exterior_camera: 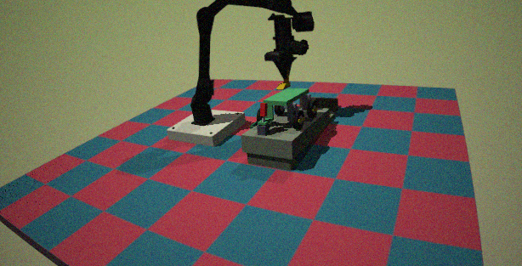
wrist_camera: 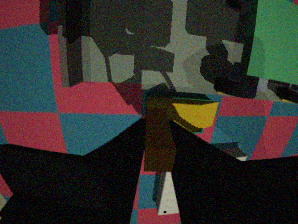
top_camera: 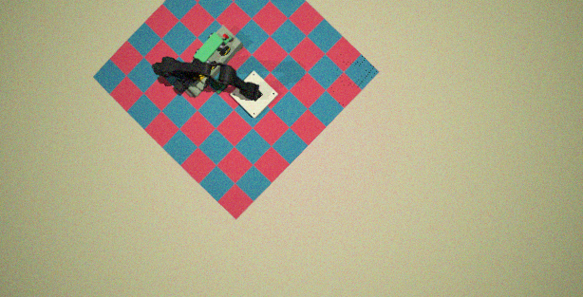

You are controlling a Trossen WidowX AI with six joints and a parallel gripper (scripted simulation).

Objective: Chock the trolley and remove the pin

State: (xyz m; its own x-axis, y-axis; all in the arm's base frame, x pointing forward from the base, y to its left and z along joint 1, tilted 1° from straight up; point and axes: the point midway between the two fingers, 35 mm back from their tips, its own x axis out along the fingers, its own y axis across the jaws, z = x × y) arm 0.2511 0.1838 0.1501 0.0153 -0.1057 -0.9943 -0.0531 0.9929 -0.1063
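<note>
The red-headed stop pin lies 70 mm ahead of my gripper tip, 280 mm to the right of it and 30 mm below it. The rest, counted from my gripper tip: yellow chock (20 mm to the right, 10 mm below); green-topped trolley (90 mm ahead, 160 mm to the right, 40 mm below); green tray (50 mm behind, 70 mm to the right, 160 mm below).
</note>
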